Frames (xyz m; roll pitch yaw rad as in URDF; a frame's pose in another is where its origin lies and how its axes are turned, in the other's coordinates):
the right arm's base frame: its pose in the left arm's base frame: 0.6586 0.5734 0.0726 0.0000 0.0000 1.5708
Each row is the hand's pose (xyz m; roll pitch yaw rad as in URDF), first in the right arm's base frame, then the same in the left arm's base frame.
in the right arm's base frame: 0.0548 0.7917 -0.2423 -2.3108 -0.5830 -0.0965
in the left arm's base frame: -0.1331 0.6282 -0.1697 -2.3108 -0.5830 1.4743
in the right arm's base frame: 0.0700 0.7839 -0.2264 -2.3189 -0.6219 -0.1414
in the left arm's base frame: -0.1253 0.6434 -0.1538 -2.3189 -0.6219 1.4294
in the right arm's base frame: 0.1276 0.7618 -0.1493 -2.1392 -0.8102 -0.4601
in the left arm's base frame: -0.1032 0.7010 -0.0767 -2.1392 -0.8102 1.1107
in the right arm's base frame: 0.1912 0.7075 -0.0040 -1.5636 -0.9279 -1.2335
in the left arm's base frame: -0.0489 0.7646 0.0686 -1.5636 -0.9279 0.3373
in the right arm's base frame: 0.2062 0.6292 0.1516 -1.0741 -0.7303 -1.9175
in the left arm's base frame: 0.0294 0.7796 0.2242 -1.0741 -0.7303 -0.3467
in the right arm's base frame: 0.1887 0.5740 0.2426 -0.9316 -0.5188 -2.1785
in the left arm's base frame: 0.0846 0.7621 0.3152 -0.9316 -0.5188 -0.6077
